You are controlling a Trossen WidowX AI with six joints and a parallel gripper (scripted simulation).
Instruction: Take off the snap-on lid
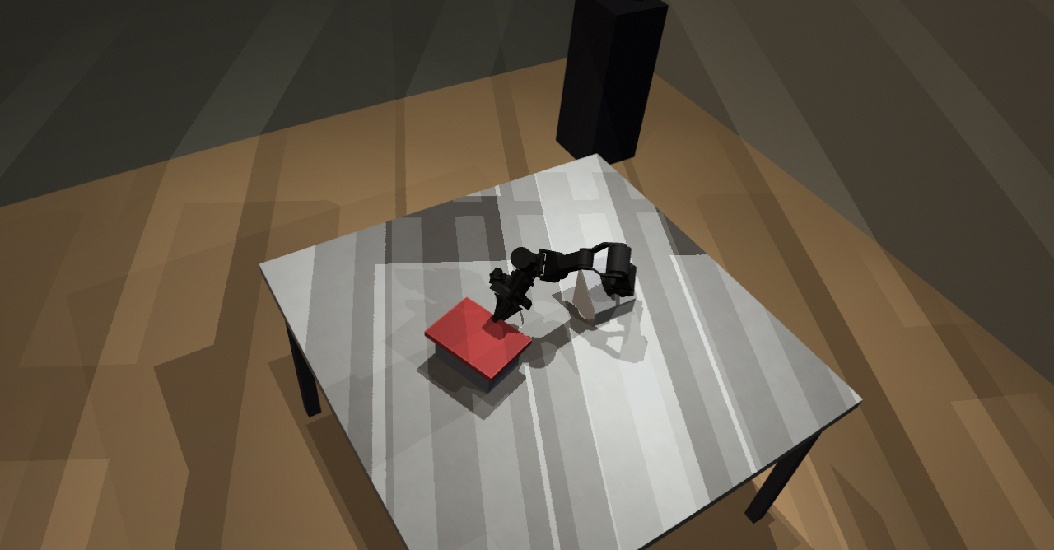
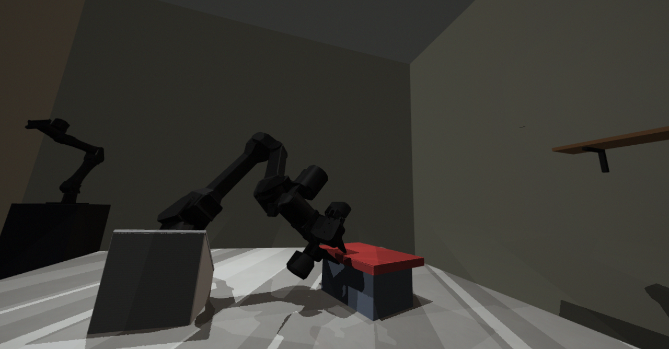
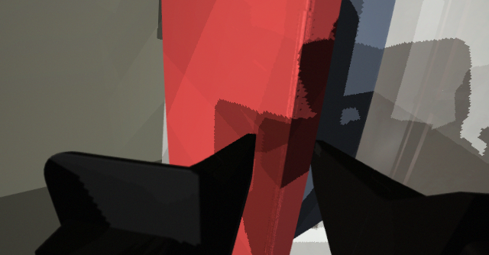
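Now: gripper tip 7 cm short of the red lid and 3 cm to the right of it. The rest, counted from my gripper tip: storage box: 7 cm ahead, 3 cm to the left, 5 cm below.
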